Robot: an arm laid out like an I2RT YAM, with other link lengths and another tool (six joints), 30 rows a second.
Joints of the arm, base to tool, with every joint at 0 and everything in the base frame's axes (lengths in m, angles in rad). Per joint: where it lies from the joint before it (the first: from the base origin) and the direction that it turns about. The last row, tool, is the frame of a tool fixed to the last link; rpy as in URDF.
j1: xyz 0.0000 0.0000 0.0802 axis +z
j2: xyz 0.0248 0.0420 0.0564 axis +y
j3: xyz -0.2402 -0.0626 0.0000 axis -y
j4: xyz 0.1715 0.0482 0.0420 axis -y
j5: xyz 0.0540 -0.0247 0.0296 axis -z
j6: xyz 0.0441 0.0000 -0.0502 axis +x
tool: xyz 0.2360 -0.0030 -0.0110 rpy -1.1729 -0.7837 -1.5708
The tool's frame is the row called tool.
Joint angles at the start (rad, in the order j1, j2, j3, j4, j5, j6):
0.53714 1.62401 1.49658 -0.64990 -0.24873 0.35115
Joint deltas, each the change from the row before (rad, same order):
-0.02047 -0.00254 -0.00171 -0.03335 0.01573 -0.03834
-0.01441 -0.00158 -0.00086 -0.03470 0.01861 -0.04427
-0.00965 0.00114 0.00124 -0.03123 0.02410 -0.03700
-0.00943 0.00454 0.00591 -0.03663 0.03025 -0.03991
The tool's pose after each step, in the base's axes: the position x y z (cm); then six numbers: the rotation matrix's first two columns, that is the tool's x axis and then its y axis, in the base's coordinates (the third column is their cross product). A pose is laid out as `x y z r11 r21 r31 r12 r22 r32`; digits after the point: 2 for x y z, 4 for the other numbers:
32.66 26.39 13.81 0.8374 -0.5215 0.1638 -0.0765 -0.4086 -0.9095
32.56 25.02 13.05 0.8398 -0.5088 0.1891 -0.0746 -0.4532 -0.8883
32.50 23.74 12.35 0.8411 -0.4974 0.2126 -0.0743 -0.4956 -0.8654
32.45 22.30 11.61 0.8427 -0.4830 0.2380 -0.0752 -0.5433 -0.8362

